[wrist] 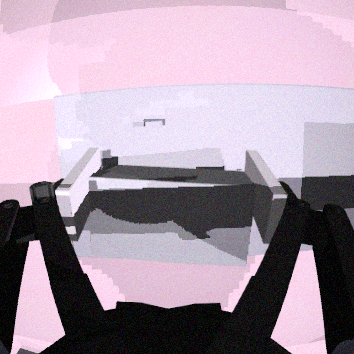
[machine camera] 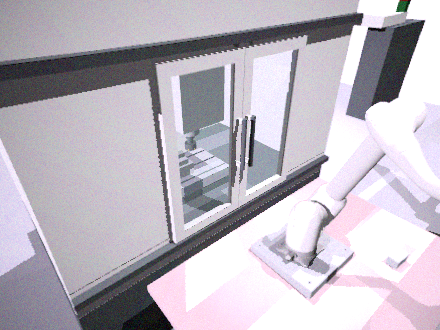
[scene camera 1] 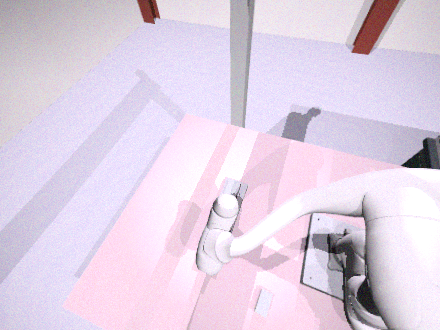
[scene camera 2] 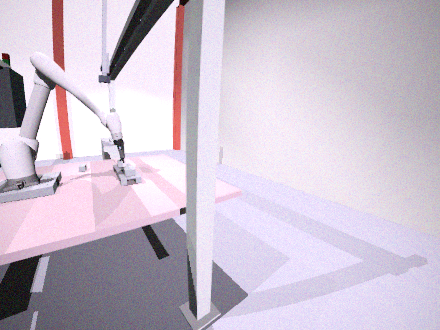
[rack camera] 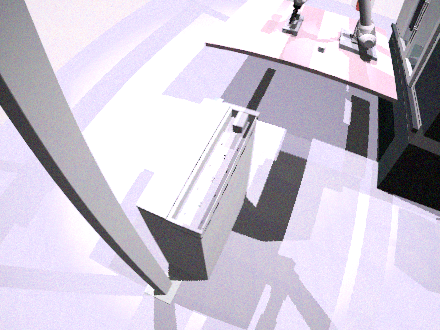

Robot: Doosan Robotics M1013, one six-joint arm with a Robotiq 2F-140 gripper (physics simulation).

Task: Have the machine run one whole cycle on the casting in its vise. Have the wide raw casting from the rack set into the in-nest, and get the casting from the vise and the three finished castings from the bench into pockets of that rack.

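Places are measured from the arm's base along level axes (x ahead, y up, z right), in centimetres.
Pixels of known places: gripper, fingertip midpoint: [wrist: 172,167] [scene camera 2: 124,164] [rack camera: 290,24]; arm's base, link origin: [machine camera: 300,249] [scene camera 1: 346,255] [scene camera 2: 24,183].
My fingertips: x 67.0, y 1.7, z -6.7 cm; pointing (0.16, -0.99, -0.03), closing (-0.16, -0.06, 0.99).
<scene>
For each thing: its top centre in the pictures, then the offset to it from my fingertips. Level surfaces: height alone.
- grey nest fixture, top centre: [wrist: 332,174] [scene camera 2: 125,169] [rack camera: 294,20] dx -2.2, dy -0.8, dz +12.6 cm
- wide raw casting, top centre: [wrist: 168,228] dx -2.6, dy +4.5, dz -0.3 cm
- small light block, top centre: [scene camera 1: 264,302] [machine camera: 398,254] [rack camera: 322,45] [scene camera 2: 82,164] dx -30.5, dy -1.2, dz -24.6 cm
- pink bench, surface height: dy -6.2 cm
My gripper [scene camera 2: 121,160] [rack camera: 294,18] [wrist: 172,167] points down at the grey nest fixture [scene camera 2: 131,179] [wrist: 200,105] on the bench. Its pads are shut on the ends of a wide raw casting [wrist: 150,183], which spans the space between them, low at the fixture. Contact with the nest seat cannot be told. The arm hides much of the fixture [scene camera 1: 235,186] in scene camera 1. The grey rack [rack camera: 235,182] has a block [rack camera: 240,121] near its far end. The machine's doors [machine camera: 167,150] are closed; the vise [machine camera: 202,170] shows through the glass, its casting unclear.
A small light block [scene camera 1: 264,301] [scene camera 2: 83,168] [machine camera: 396,259] [rack camera: 321,49] lies on the pink bench [scene camera 1: 125,265]. The robot's base plate [machine camera: 310,285] stands between it and the machine. A tall post [scene camera 1: 239,75] [scene camera 2: 202,150] stands beyond the bench; another post [rack camera: 75,135] stands near the rack.
</scene>
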